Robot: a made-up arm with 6 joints. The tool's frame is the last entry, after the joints.
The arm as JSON. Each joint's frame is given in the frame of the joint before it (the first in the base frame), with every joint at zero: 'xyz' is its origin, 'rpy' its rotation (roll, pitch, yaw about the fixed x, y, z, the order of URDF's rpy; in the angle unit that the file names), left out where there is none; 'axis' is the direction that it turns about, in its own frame. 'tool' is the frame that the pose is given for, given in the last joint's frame.
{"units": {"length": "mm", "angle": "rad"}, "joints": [
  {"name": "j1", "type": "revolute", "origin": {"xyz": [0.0, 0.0, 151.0]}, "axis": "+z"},
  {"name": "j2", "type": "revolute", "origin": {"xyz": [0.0, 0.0, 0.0], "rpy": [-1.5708, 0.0, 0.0]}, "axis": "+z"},
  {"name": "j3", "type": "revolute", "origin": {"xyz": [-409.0, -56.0, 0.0]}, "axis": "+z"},
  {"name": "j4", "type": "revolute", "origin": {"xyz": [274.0, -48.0, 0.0], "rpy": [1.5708, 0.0, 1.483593]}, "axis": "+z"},
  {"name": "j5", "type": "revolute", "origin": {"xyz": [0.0, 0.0, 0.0], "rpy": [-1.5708, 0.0, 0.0]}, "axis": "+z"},
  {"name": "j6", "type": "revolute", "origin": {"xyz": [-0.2, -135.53, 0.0], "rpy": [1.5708, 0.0, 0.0]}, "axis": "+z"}
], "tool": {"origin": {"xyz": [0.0, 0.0, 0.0]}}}
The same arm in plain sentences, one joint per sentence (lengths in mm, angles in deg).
The arm has six revolute joints in a row. What follows holds with every joint at zero, and every direction is one of the base frame's. Joint 1 sits 151 mm along +z from the base frame's origin and rotates about +z. Joint 2 sits at the same point as joint 1 and rotates about +y. Joint 3 sits 409 mm along -x and 56 mm along +z from joint 2 and rotates about +y. Joint 4 sits 274 mm along +x and 48 mm along +z from joint 3 and rotates about the direction (0.9962, 0, 0.0871). Joint 5 sits at the same point as joint 4 and rotates about +y. Joint 6 sits 135 mm along +x and 12 mm along +z from joint 5 and rotates about the direction (0.9962, 0, 0.0871). The tool frame, which is the frame that the pose is given for, sits at the same point as joint 6; its axes are the base frame's turned by roll 0, pitch 85 and yaw 0 deg (as in URDF: about the fixed x, then y, then z).
